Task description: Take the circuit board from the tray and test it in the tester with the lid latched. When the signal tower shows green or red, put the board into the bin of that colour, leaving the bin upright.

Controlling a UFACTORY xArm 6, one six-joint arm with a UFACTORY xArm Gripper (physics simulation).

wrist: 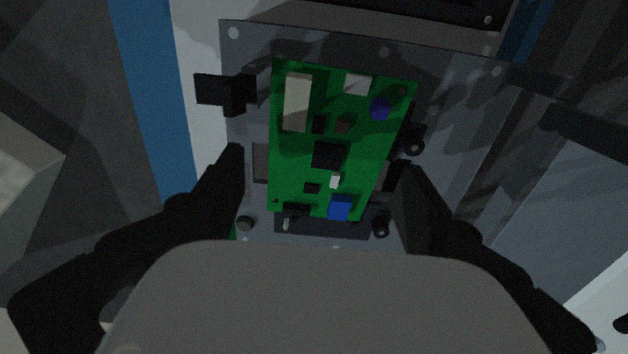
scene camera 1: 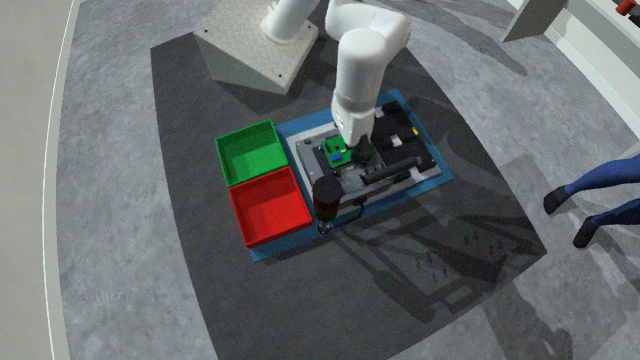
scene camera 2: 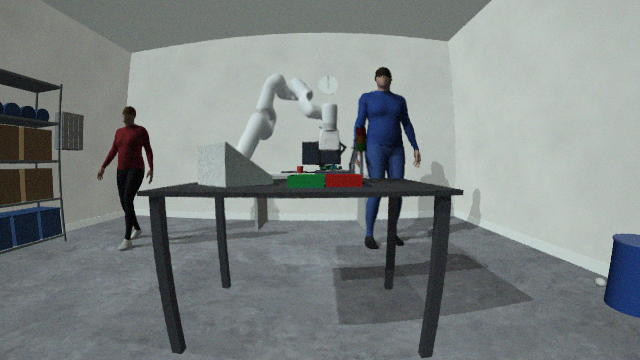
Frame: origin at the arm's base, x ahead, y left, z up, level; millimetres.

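Seen in the pictures: gripper, between the fingertips: (wrist: 322,176) (scene camera 1: 348,140) (scene camera 2: 329,162); arm's base, origin of its link: (scene camera 1: 279,30).
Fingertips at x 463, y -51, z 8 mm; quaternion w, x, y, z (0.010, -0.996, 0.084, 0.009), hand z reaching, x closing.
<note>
Offsets run from my fingertips to a thing's middle. "spot": to the spot under its first point. Level surfaces: height alone.
The green circuit board {17 mm down, 3 mm ahead, 2 mm right} (scene camera 1: 341,159) (wrist: 295,170) lies over the nest of the grey tester (scene camera 1: 306,159) (wrist: 452,70); whether it sits fully down is hard to tell. My gripper (scene camera 1: 362,152) (wrist: 322,176) is open, one finger on each side of the board, with gaps between fingers and board. The tester's lid is open, with its dark handle bar (scene camera 1: 392,170) beside my gripper. The black tray {spot: 70 mm down, 8 mm ahead, 127 mm left} (scene camera 1: 387,136) is right of the tester. The signal tower {spot: 160 mm up, 138 mm ahead, 146 mm right} (scene camera 1: 327,197) (scene camera 2: 360,140) shows dark red and green sections, none clearly lit. The green bin {74 mm down, 125 mm back, 204 mm right} (scene camera 1: 255,152) (scene camera 2: 306,181) and red bin {74 mm down, 23 mm ahead, 226 mm right} (scene camera 1: 272,212) (scene camera 2: 344,180) stand upright.
The tester and tray stand on a blue-edged mat {96 mm down} (scene camera 1: 310,119) on the dark table {98 mm down} (scene camera 1: 280,305) (scene camera 2: 240,192). A black cable {spot: 77 mm down, 142 mm ahead, 47 mm right} (scene camera 1: 361,212) curves beside the tower. The arm's wedge-shaped base (scene camera 1: 245,47) (scene camera 2: 212,165) is behind the bins. A person in blue (scene camera 2: 384,120) stands beyond the table.
</note>
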